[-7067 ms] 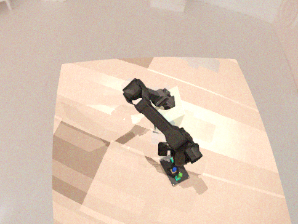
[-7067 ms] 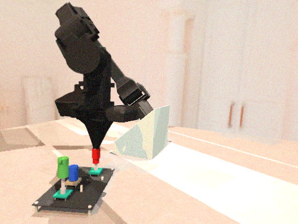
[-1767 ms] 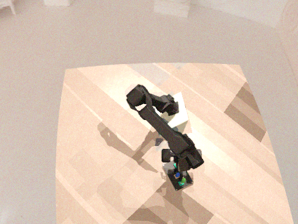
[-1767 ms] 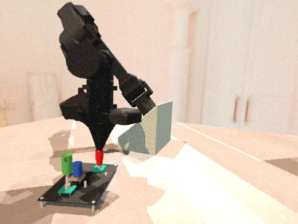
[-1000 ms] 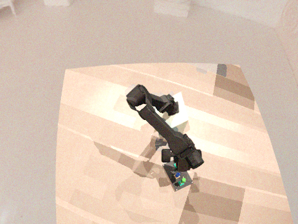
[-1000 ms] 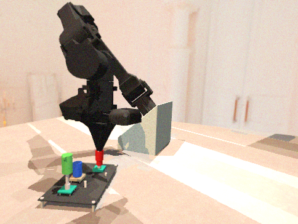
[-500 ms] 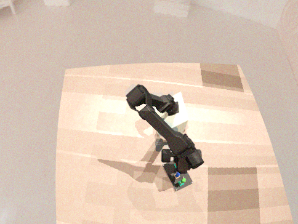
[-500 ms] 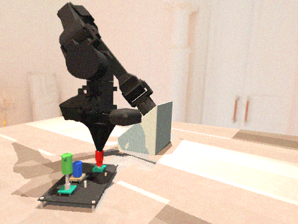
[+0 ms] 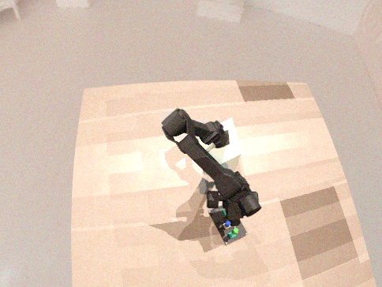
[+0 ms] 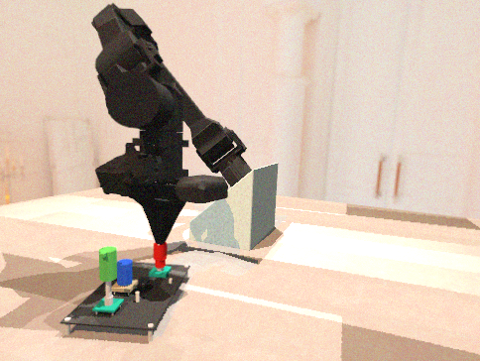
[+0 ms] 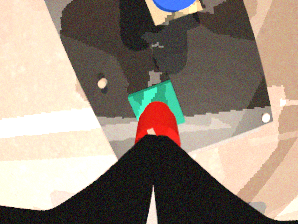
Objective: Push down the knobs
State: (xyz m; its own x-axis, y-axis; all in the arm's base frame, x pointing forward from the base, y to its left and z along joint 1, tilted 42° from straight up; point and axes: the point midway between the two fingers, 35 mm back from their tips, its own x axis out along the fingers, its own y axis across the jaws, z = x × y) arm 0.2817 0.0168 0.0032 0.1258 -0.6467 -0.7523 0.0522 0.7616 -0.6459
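My gripper tip is 10 mm above the red knob.
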